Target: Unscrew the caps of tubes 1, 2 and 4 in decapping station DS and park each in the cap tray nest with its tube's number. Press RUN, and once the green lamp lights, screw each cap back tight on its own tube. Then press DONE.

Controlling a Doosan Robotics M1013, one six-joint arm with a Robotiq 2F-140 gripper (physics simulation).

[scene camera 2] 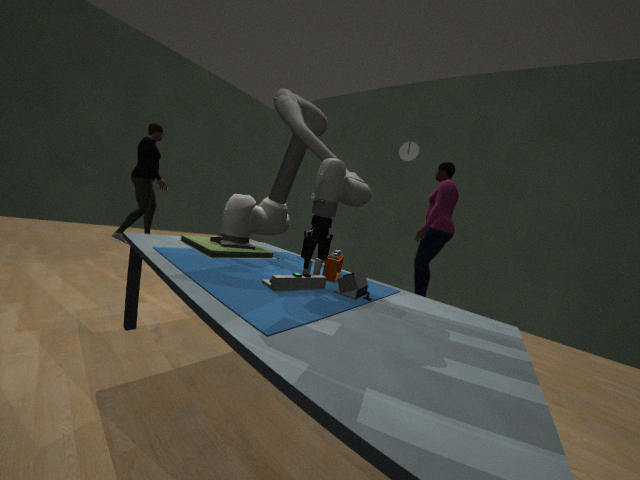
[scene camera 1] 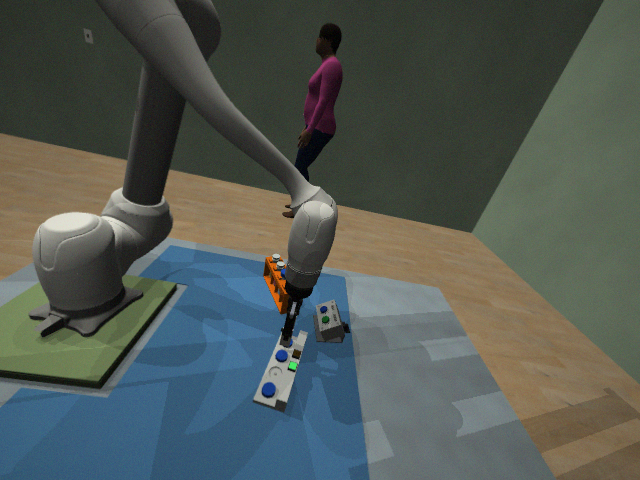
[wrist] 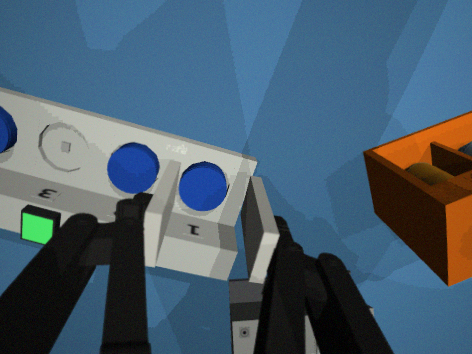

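Pixels of known places: gripper, fingertip midpoint: (scene camera 1: 286,337) (wrist: 211,189); arm's base at its link origin: (scene camera 2: 233,244) (scene camera 1: 92,304).
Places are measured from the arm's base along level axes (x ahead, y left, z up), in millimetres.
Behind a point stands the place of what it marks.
My gripper (scene camera 1: 286,339) @(z 2, x 559, y 102 mm) (scene camera 2: 312,268) @(z 2, x 559, y 102 mm) (wrist: 211,189) @(z 2, x 559, y 102 mm) is partly open and points down at the number 1 end of the white cap tray (scene camera 1: 283,386) @(z 19, x 602, y -56 mm) (scene camera 2: 297,283) @(z -2, x 620, y -2 mm) (wrist: 95,145) @(z -15, x 558, y 16 mm). Its pale fingers stand on either side of blue cap 1 (scene camera 1: 289,343) (wrist: 203,186) @(z -6, x 562, y 97 mm), apart from it in the wrist view. Blue cap 2 (scene camera 1: 281,355) @(z -6, x 565, y 44 mm) (wrist: 133,167) @(z -6, x 562, y 47 mm) and blue cap 4 (scene camera 1: 268,389) @(z -6, x 567, y -60 mm) (wrist: 5,131) @(z -6, x 563, y -43 mm) sit in their nests; nest 3 is empty. The green lamp (scene camera 1: 292,365) @(z 27, x 606, y 1 mm) (scene camera 2: 297,274) @(z 26, x 608, y 0 mm) (wrist: 37,228) @(z 27, x 606, y 1 mm) is lit. The orange decapping station (scene camera 1: 283,303) @(z 25, x 508, y 213 mm) (scene camera 2: 333,269) @(z 28, x 539, y 237 mm) (wrist: 411,220) @(z 34, x 530, y 230 mm) is partly hidden by the arm in scene camera 1.
A grey button box (scene camera 1: 331,330) @(z 30, x 687, y 159 mm) (scene camera 2: 353,284) @(z 24, x 715, y 169 mm) (wrist: 245,312) @(z 5, x 659, y 161 mm) with a blue button (scene camera 1: 323,308) @(z 44, x 643, y 229 mm) and a green button (scene camera 1: 325,319) @(z 43, x 659, y 183 mm) stands beside the tray and station. White caps (scene camera 1: 276,256) @(z 93, x 413, y 373 mm) (scene camera 1: 280,265) @(z 93, x 447, y 324 mm) show on the station. A person in pink (scene camera 1: 323,95) (scene camera 2: 443,206) stands beyond the table.
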